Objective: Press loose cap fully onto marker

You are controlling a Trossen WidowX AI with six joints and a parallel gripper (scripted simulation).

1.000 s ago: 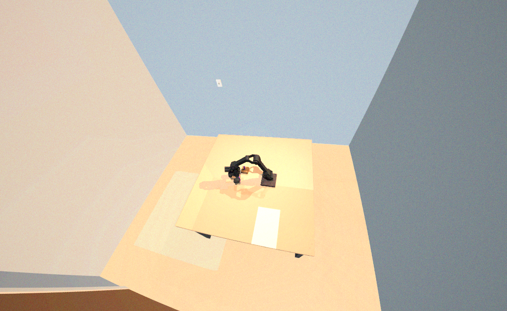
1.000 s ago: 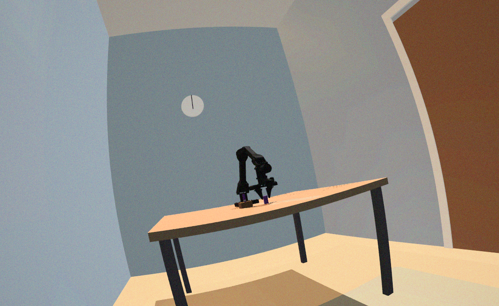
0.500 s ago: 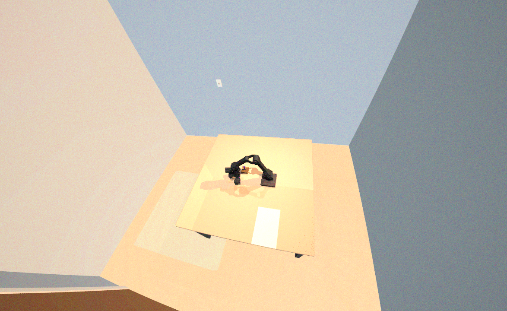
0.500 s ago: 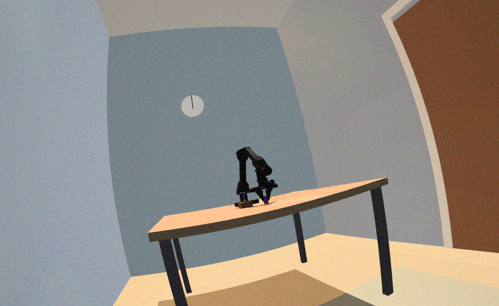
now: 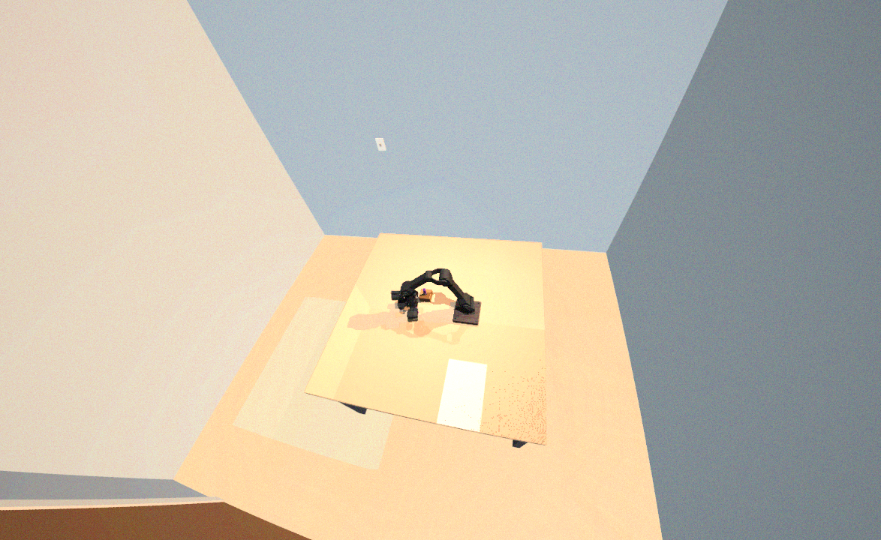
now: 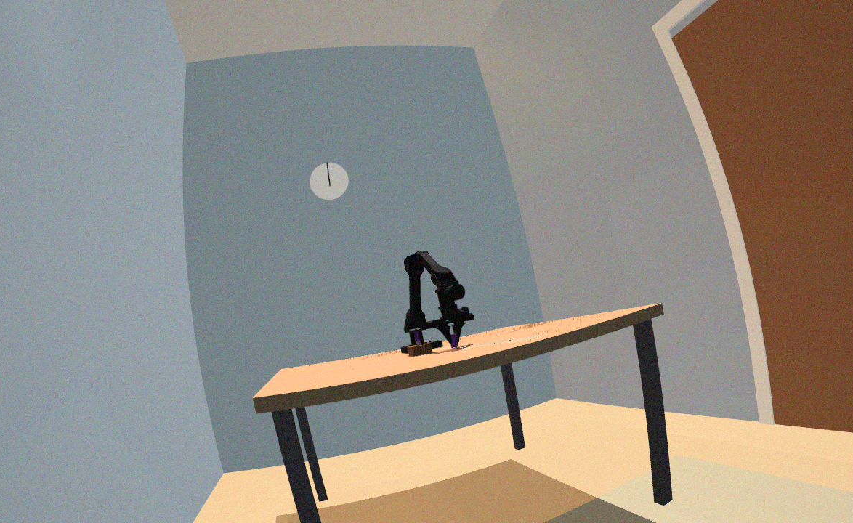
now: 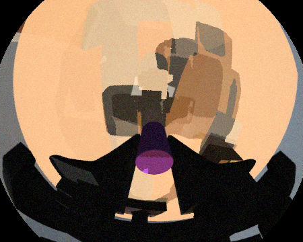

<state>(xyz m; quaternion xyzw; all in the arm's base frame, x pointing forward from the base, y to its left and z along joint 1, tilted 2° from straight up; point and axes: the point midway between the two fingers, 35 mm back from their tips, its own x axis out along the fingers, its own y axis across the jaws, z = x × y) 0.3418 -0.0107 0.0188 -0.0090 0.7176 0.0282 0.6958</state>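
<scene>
The marker lies 6 cm behind my gripper tip, 12 cm to the right of it and 6 cm above it. From my gripper tip the other things lie so: purple cap (1 cm above); then holder block (6 cm behind, 12 cm to the right).
</scene>
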